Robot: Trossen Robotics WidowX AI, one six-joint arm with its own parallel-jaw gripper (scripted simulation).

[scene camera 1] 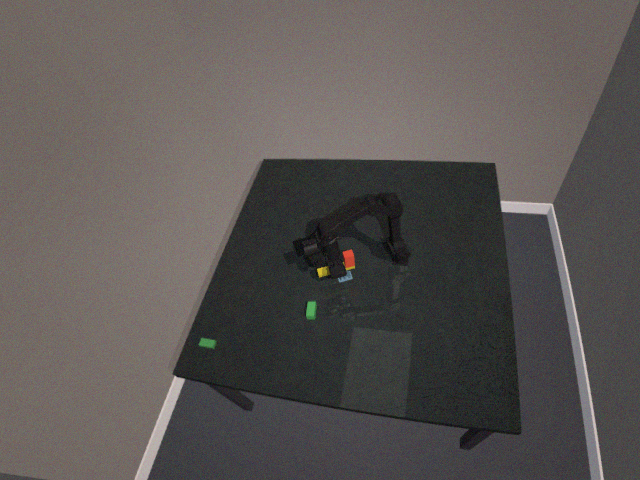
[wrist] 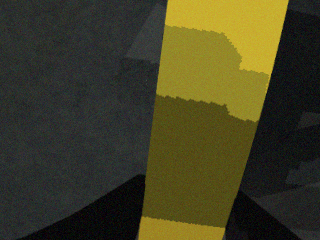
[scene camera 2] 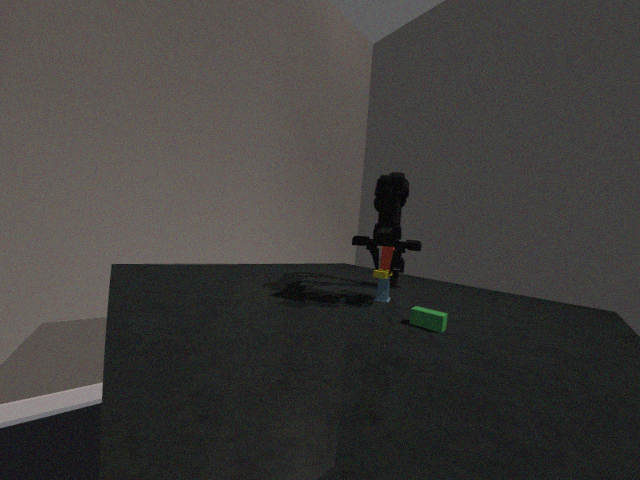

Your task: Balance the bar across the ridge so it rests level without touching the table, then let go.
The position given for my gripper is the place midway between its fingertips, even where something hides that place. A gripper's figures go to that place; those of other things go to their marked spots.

Scene:
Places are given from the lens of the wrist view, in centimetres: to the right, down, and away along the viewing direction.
my gripper (wrist: 187,191): 1, 3, 10
yellow bar (wrist: 214,70): 2, -2, 7

